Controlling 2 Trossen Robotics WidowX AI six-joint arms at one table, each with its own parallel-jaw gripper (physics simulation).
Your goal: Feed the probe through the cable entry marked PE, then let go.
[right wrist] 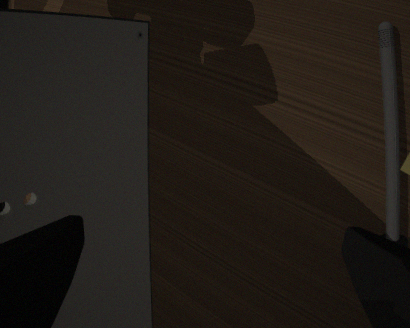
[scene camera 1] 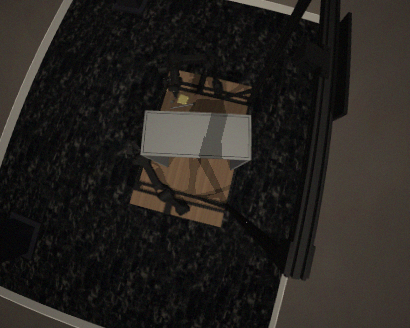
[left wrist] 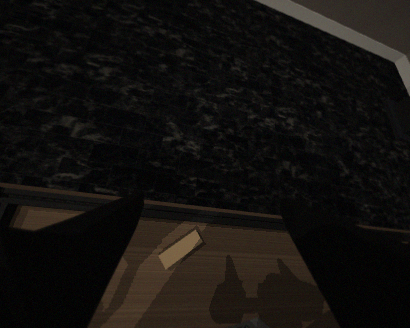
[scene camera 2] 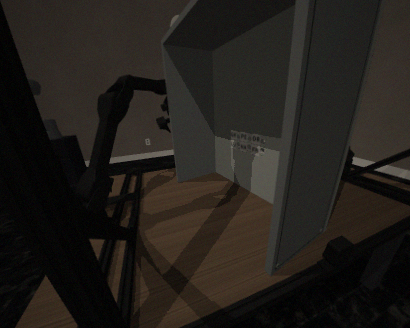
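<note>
The probe is a thin grey rod with a rounded, dotted tip. In the right wrist view it stands at the right, its lower end meeting the right fingertip's outline. My right gripper is open; its other finger overlaps the grey box. Two holes show beside that finger, without readable labels. In scene camera 2 the labelled cable entries are in two rows on the box's inner wall; the PE label is in the upper row. My left gripper is open and empty, beside the box.
A yellow block lies near the probe. A light wooden block lies on the wooden table. The box stands tall between the two arms, with side walls and a top. Dark frame rails run along the table ends.
</note>
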